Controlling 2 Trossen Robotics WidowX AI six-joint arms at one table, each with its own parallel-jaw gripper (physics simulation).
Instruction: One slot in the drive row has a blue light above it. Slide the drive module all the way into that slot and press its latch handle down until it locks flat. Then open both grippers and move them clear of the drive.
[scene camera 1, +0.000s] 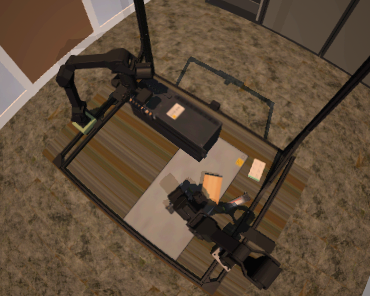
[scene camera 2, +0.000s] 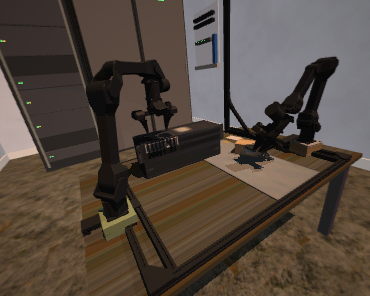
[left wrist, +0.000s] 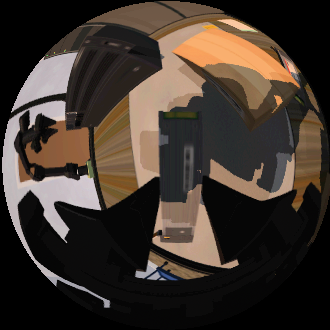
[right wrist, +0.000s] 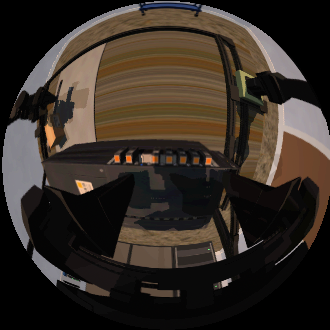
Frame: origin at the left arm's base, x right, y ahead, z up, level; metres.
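Seen in the pictures: left gripper, fingertip midpoint: (scene camera 2: 255, 152) (left wrist: 180, 180) (right wrist: 56, 98); right gripper, fingertip midpoint: (scene camera 1: 135, 98) (scene camera 2: 157, 131) (left wrist: 56, 126) (right wrist: 179, 177); left arm's base at its link origin: (scene camera 1: 228, 254) (scene camera 2: 306, 140); right arm's base at its link origin: (scene camera 1: 83, 120) (scene camera 2: 116, 211) (left wrist: 86, 169) (right wrist: 252, 87).
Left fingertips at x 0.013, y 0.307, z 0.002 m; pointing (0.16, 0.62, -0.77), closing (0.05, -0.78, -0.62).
Observation:
Offsets run from my left fingertips to a thing's top centre. "spot": to the spot under its first point. Level surfaces: height alone.
My left gripper (scene camera 1: 187, 188) (scene camera 2: 255, 149) (left wrist: 180, 180) is shut on the drive module @[dx -0.009, dy +0.003, dz +0.021 m] (left wrist: 180, 154), a long dark slab with a pale latch end. It holds the module low over the grey mat @[dz -0.061 m] (scene camera 1: 154, 211) (scene camera 2: 286, 176), beside an orange cardboard box @[dx +0.124, dy -0.052, dz -0.002 m] (scene camera 1: 212, 183) (scene camera 2: 244, 143) (left wrist: 233, 61). The black chassis @[dx +0.221, dy +0.316, dz +0.112 m] (scene camera 1: 189, 126) (scene camera 2: 195, 141) (left wrist: 101, 76) (right wrist: 92, 154) stands at the far side. Its drive row @[spot: dx +0.115, dy +0.410, dz +0.104 m] (scene camera 1: 140, 108) (scene camera 2: 161, 145) (right wrist: 166, 158) shows several orange tabs and one pale gap (right wrist: 144, 158). My right gripper (scene camera 1: 135, 89) (scene camera 2: 155, 124) (right wrist: 179, 177) is open and empty above that row.
A white card with a green edge @[dx +0.368, dy -0.130, dz -0.062 m] (scene camera 1: 256, 169) and a red-and-grey tool @[dx +0.181, dy -0.166, dz -0.054 m] (scene camera 1: 239, 200) lie right of the mat. A yellow sticker @[spot: dx +0.330, dy -0.045, dz -0.061 m] (scene camera 1: 239, 162) marks the mat's far corner. Black frame rails (scene camera 1: 96, 188) (scene camera 2: 242, 232) border the striped table.

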